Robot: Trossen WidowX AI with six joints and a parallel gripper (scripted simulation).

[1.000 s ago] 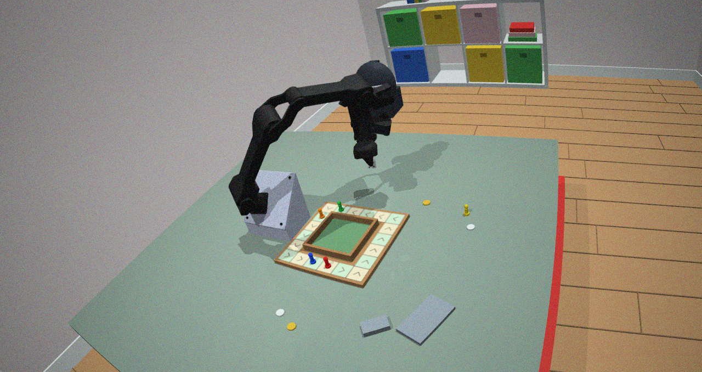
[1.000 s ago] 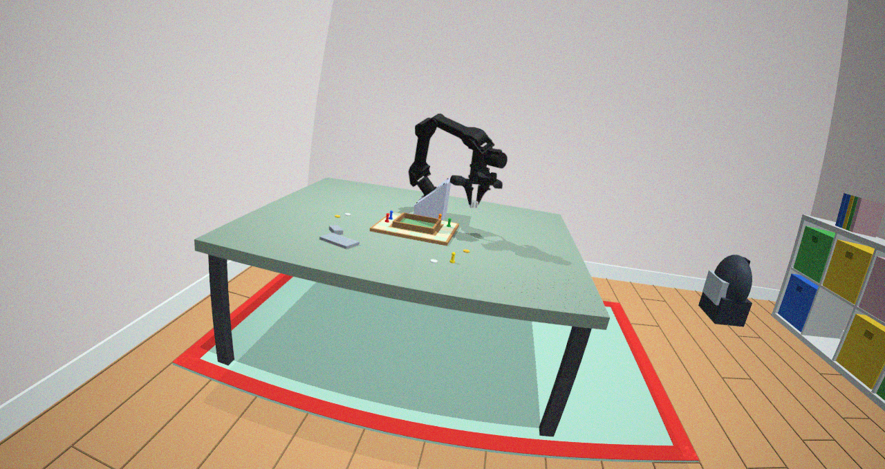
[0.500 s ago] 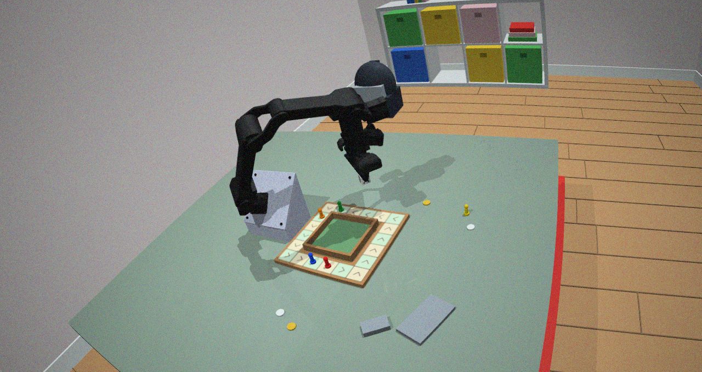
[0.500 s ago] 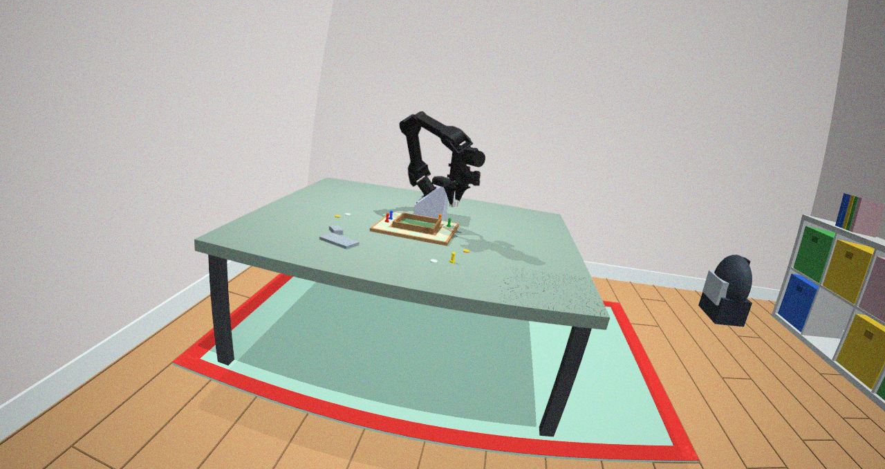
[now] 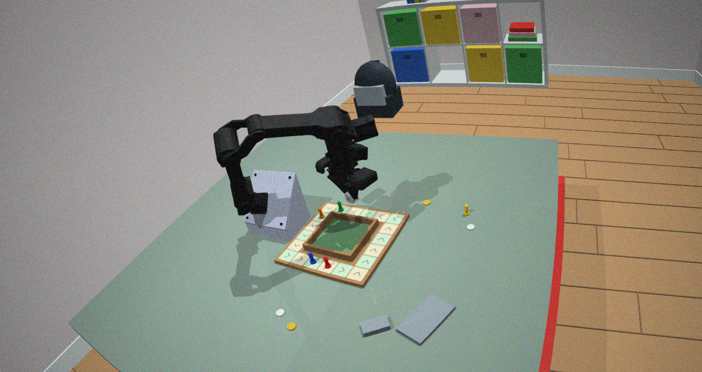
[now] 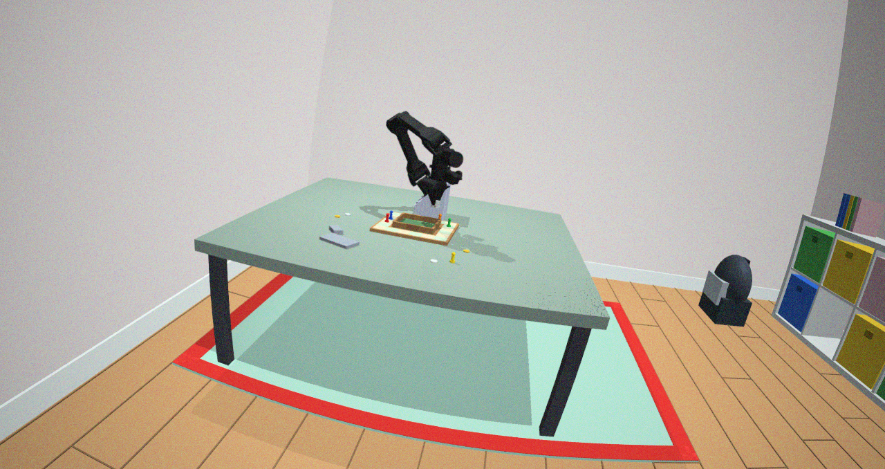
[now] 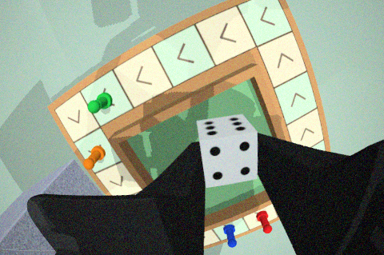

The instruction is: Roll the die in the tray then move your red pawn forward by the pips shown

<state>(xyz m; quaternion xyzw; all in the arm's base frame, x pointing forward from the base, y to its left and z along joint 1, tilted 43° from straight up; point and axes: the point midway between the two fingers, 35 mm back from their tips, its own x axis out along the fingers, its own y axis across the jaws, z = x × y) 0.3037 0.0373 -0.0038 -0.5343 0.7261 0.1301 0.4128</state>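
The red pawn is 17 cm to the right of my gripper tip, 8 cm below it and 2 cm behind it. Round my gripper tip: green pawn: 8 cm below, 8 cm behind, 6 cm to the left; then white die: right at my gripper tip; then green tray: 10 cm below, 6 cm to the right, 3 cm behind.
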